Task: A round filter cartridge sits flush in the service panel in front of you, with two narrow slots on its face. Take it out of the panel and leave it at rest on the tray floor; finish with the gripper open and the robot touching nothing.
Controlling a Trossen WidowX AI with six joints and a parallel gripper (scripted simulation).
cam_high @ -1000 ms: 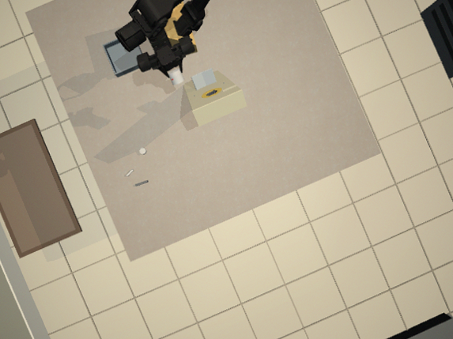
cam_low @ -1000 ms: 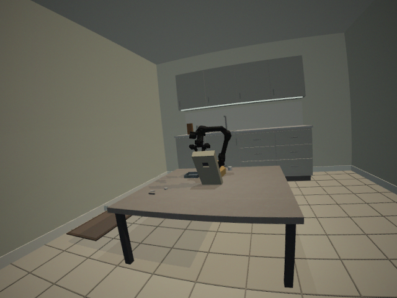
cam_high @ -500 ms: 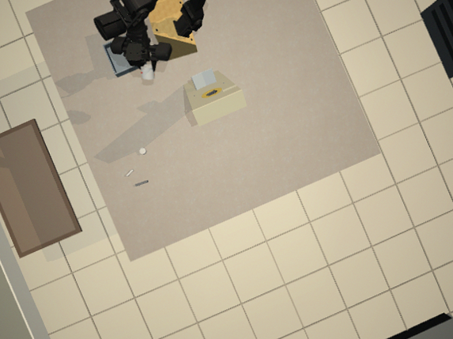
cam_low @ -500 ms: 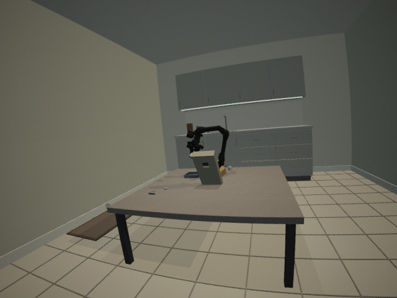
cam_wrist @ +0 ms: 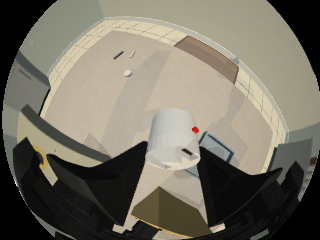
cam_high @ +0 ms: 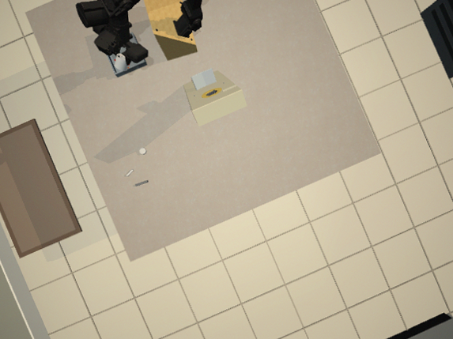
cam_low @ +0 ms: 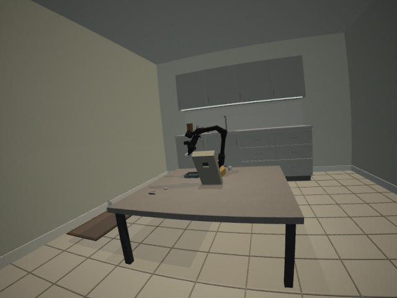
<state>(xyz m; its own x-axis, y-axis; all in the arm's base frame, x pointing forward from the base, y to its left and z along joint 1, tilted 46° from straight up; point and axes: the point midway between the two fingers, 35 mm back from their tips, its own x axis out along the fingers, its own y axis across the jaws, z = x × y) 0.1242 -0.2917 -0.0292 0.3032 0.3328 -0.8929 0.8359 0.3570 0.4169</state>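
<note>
Right now my gripper tip is 25 cm above the blue-grey tray, 17 cm past it and 5 cm to the left of it. Also, from my gripper tip: cream service panel (26 cm to the left, 18 cm ahead, 10 cm below); white pin (36 cm ahead, 26 cm below, 20 cm to the right); filter cartridge (right at my gripper tip).
</note>
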